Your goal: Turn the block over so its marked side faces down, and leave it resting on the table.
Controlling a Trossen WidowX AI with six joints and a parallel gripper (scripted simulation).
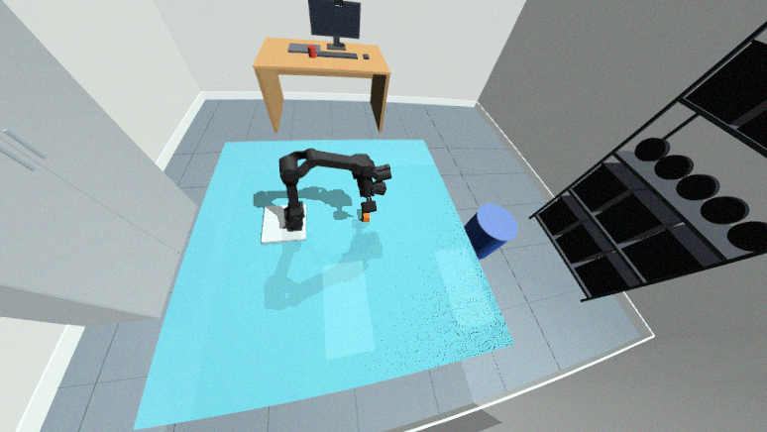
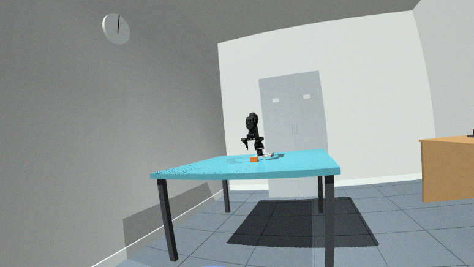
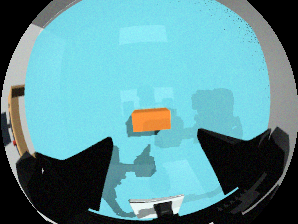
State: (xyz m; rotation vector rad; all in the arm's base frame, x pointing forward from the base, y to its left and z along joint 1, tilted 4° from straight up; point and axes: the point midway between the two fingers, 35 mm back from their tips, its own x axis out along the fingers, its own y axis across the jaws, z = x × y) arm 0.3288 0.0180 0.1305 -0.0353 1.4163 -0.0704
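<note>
Now: gripper tip 10 mm past the orange block and 80 mm above it.
</note>
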